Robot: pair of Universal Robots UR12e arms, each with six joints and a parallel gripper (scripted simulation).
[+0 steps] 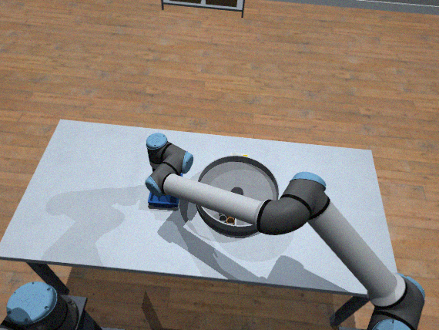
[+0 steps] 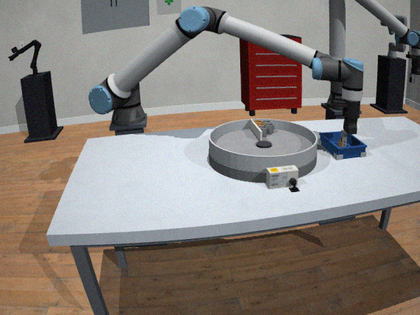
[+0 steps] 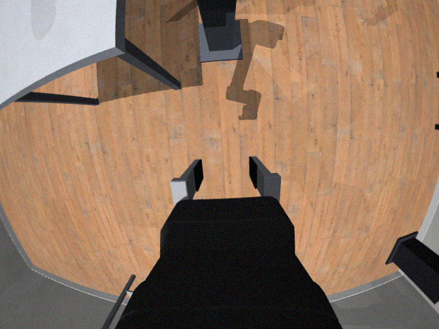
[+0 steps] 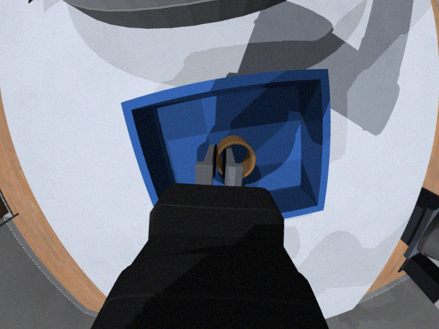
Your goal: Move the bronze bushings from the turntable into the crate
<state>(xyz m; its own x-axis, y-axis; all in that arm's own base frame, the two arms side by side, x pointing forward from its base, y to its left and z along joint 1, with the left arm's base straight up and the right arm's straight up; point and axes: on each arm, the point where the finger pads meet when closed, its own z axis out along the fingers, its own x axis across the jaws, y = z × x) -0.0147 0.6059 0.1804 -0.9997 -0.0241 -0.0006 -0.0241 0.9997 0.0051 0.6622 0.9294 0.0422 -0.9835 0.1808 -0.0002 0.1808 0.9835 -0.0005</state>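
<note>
My right hand is 20 mm past the blue crate and 20 mm above it.
</note>
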